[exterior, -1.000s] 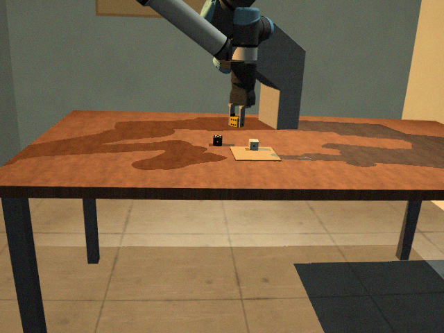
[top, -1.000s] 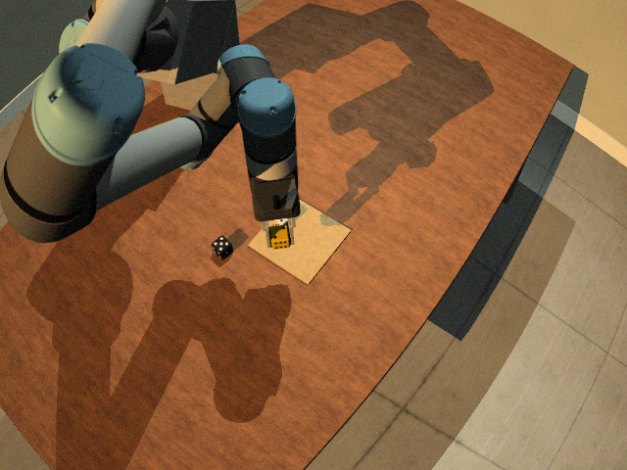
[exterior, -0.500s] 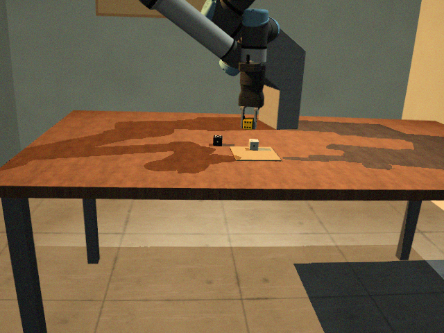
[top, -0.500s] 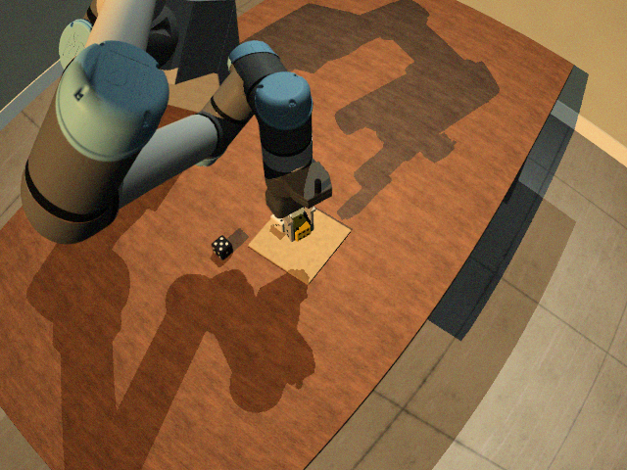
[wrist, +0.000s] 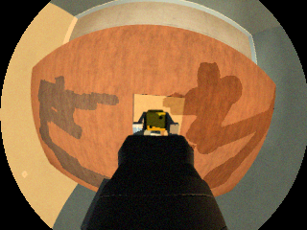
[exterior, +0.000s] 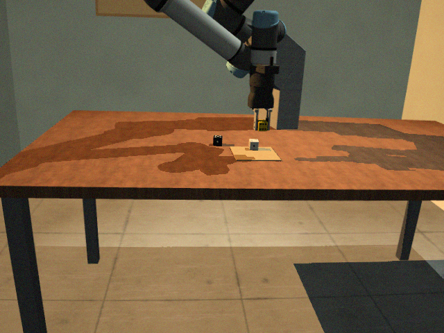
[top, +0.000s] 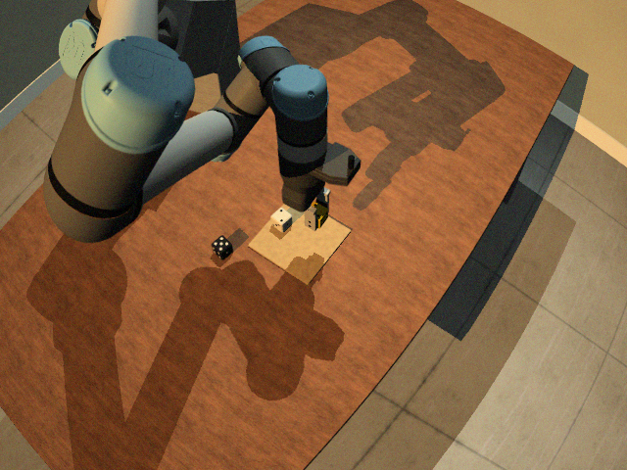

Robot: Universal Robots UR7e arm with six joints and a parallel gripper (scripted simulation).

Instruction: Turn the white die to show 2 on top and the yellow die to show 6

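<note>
The tan mat is 30 mm behind my hand, 10 mm to the right of it and 100 mm below it. From my hand the other things lie so: white die (80 mm behind, 90 mm below); yellow die (right at my hand); black die (140 mm behind, 110 mm to the right, 90 mm below).
</note>
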